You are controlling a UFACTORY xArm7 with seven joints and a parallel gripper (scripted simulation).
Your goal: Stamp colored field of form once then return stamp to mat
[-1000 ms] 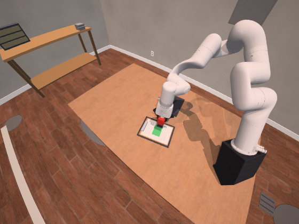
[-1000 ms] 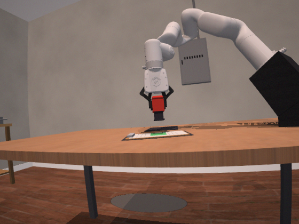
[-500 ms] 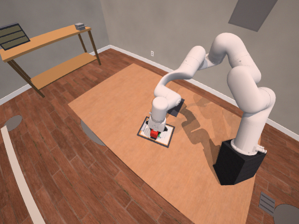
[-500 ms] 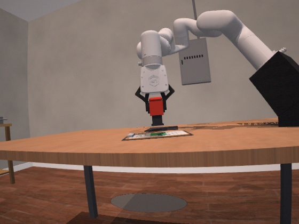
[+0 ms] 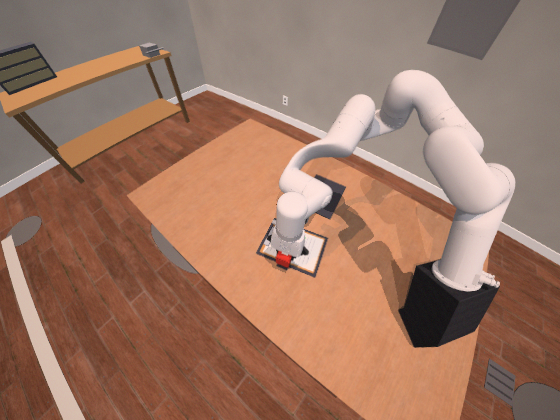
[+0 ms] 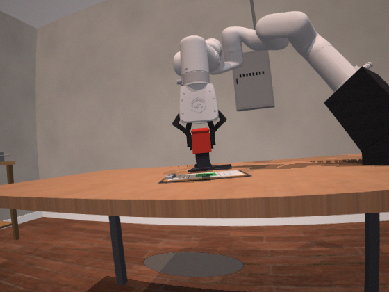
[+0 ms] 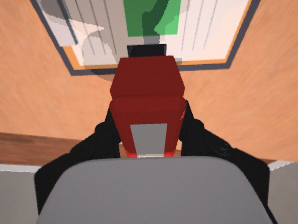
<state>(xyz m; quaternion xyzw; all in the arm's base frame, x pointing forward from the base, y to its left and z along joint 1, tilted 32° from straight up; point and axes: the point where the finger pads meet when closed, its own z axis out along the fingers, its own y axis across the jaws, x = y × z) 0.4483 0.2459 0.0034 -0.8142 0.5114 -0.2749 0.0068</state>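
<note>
The form lies 10 cm below my hand, 7 cm to the right of it and 4 cm ahead of it. Round my hand: dark mat (38 cm to the right, 11 cm ahead, 10 cm below); red stamp (2 cm below); black stamp base (5 cm below).
</note>
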